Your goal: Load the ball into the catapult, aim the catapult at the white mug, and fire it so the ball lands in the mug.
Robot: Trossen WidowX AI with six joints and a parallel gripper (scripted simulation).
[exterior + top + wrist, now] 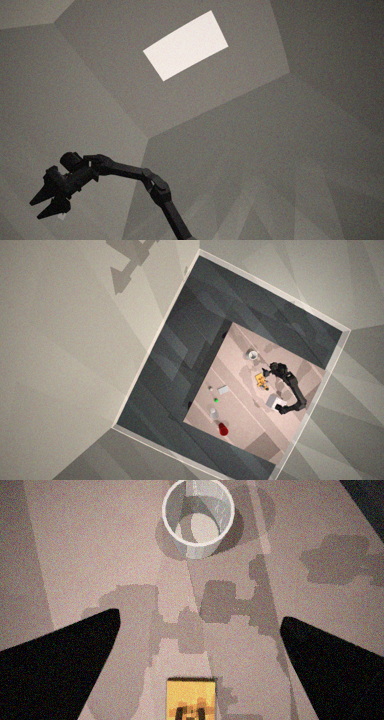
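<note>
The dark ball is 230 mm behind my gripper tip, 200 mm to the left of it and 180 mm below it. Also, from my gripper tip: orange wooden catapult: 170 mm behind, 170 mm to the left, 180 mm below; then catapult frame: 160 mm behind, 140 mm to the left, 160 mm below; then white mug: 100 mm ahead, 80 mm to the right, 210 mm below.
</note>
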